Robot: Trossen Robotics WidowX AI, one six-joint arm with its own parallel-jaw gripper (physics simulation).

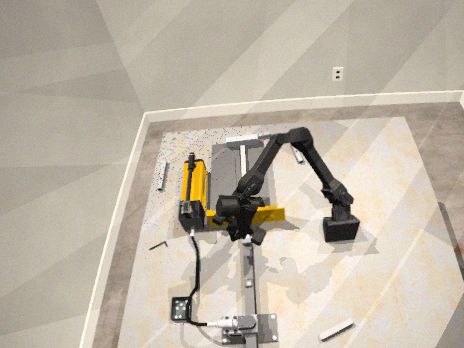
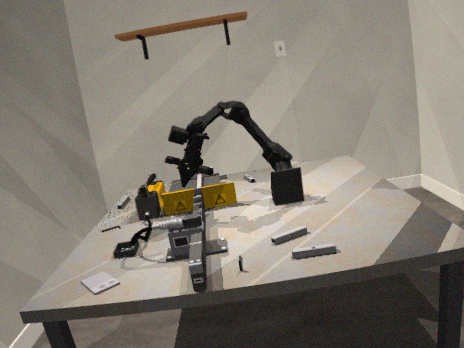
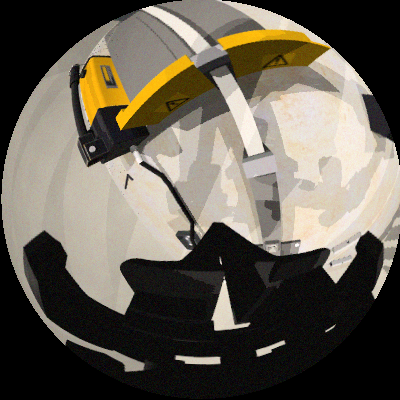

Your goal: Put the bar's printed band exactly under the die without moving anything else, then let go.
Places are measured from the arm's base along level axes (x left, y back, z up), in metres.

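Pixels of known places: gripper, fingertip midpoint: (image 1: 232, 240) (image 2: 183, 187) (image 3: 216, 226); arm's base, origin of the base link: (image 1: 342, 219) (image 2: 285, 176).
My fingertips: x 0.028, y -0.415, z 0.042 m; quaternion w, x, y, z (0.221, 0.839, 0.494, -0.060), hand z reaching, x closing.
Observation:
Ahead of a thing's pixels: the offset from my fingertips to its middle. "spot": to the spot under its first point.
A long white bar (image 1: 243, 159) (image 2: 199, 179) (image 3: 238, 108) runs along the grey bed and through the gap between two yellow guard plates {spot: dx -0.135, dy +0.155, dz -0.088 m} (image 1: 270, 214) (image 2: 218, 195) (image 3: 261, 56). A grey die block (image 3: 210, 59) (image 2: 197, 200) sits over the bar in that gap. The bar's near end, a pale grey section {spot: dx -0.020, dy +0.046, dz -0.054 m} (image 3: 259, 165), lies in front of the guard; I cannot make out print on it. My gripper (image 1: 239, 236) (image 2: 184, 181) (image 3: 216, 226) is shut and empty. It hangs above the table just in front of the guard, a little left of the bar.
A yellow and black unit {dx -0.322, dy -0.160, dz -0.081 m} (image 1: 194, 183) (image 2: 148, 200) stands left of the guard, cabled to a small box {spot: dx +0.179, dy -0.241, dz -0.145 m} (image 1: 180, 308) and a clamp fixture {dx +0.288, dy -0.016, dz -0.042 m} (image 1: 237, 322) on the grey rail {spot: dx +0.107, dy +0.036, dz -0.071 m} (image 1: 248, 273). Loose grey bars {dx +0.344, dy +0.305, dz -0.137 m} (image 1: 335, 329) (image 2: 288, 235) {dx +0.491, dy +0.334, dz -0.137 m} (image 2: 313, 250) and a hex key {dx -0.098, dy -0.333, dz -0.144 m} (image 1: 158, 245) lie around.

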